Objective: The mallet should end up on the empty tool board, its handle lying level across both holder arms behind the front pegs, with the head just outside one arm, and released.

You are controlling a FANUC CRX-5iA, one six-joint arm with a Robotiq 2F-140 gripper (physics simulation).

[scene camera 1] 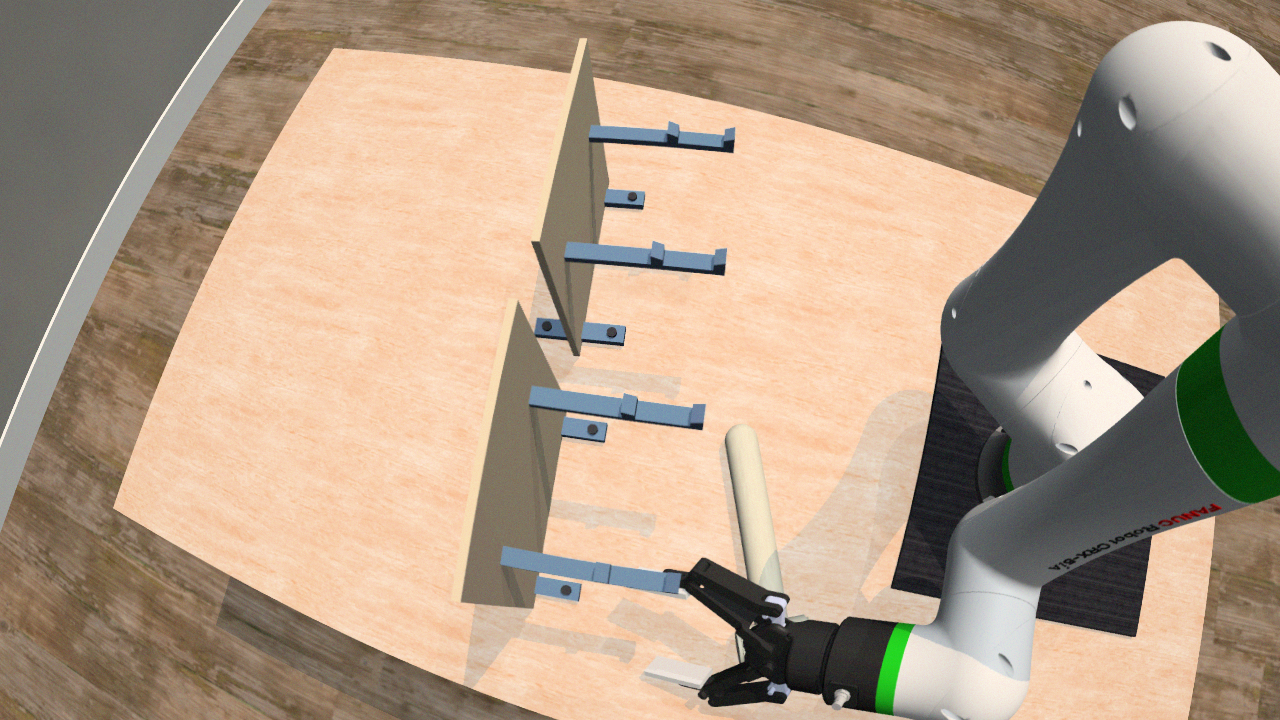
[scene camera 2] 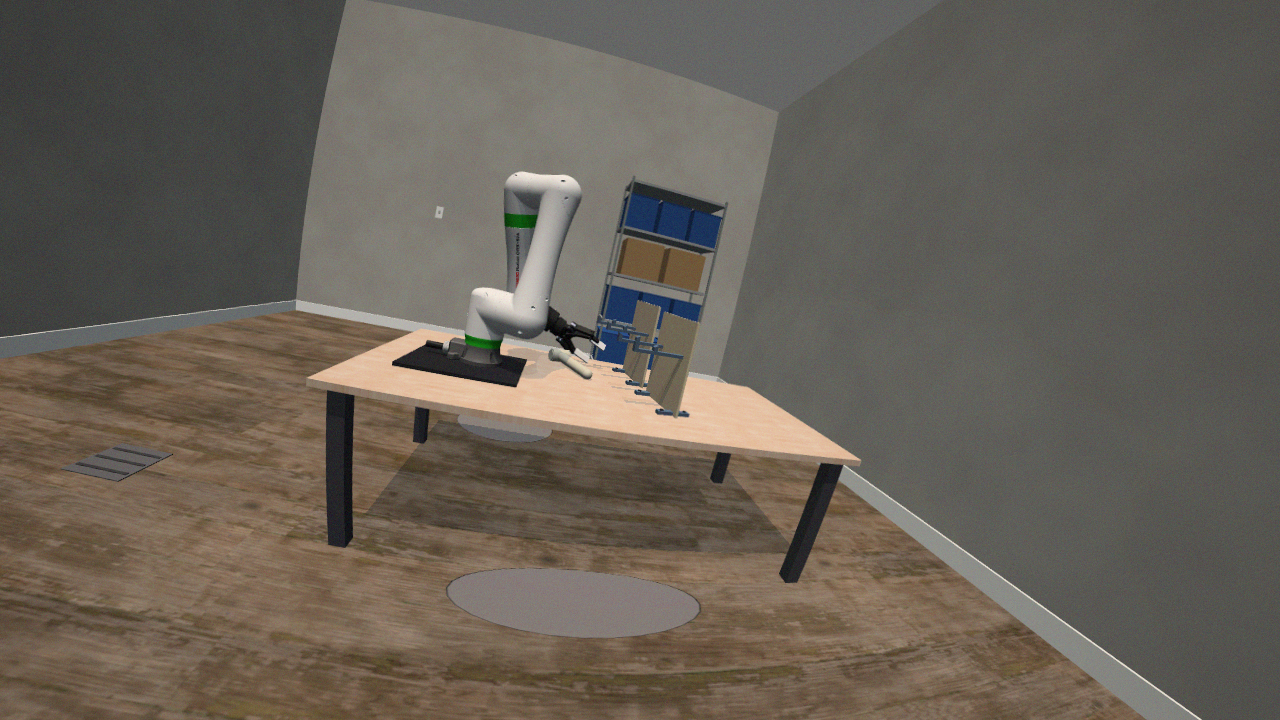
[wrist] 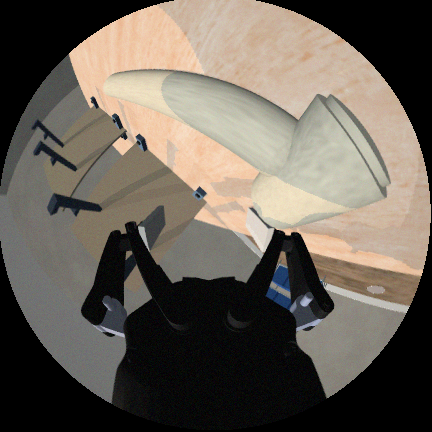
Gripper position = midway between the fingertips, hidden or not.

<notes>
My gripper [scene camera 1: 642, 623] is open and holds nothing. Also in view: a mallet [scene camera 1: 758, 541]. Further things: a tool board [scene camera 1: 500, 556] and a tool board [scene camera 1: 565, 238].
The mallet also shows in the wrist view [wrist: 325, 163]. My gripper also shows in scene camera 2 [scene camera 2: 596, 354] and in the wrist view [wrist: 205, 215].
</notes>
